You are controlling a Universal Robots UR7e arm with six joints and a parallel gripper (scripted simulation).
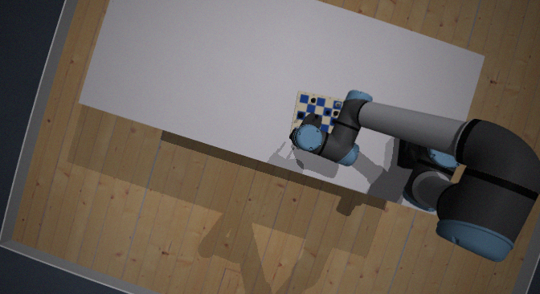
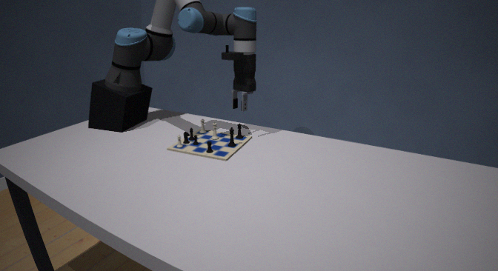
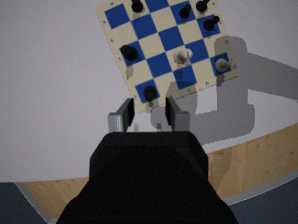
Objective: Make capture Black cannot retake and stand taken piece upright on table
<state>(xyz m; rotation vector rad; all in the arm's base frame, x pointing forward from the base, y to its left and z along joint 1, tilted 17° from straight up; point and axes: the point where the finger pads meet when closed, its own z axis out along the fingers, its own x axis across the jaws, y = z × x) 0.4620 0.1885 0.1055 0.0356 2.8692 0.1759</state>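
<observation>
Now: hand 10 cm above the black chess piece. From my hand the other things lie so: white piece: 14 cm behind, 10 cm below, 5 cm to the right; blue-and-cream chessboard: 12 cm below, 10 cm to the right, 4 cm behind; tall black piece: 9 cm below, 7 cm to the right, 3 cm ahead.
</observation>
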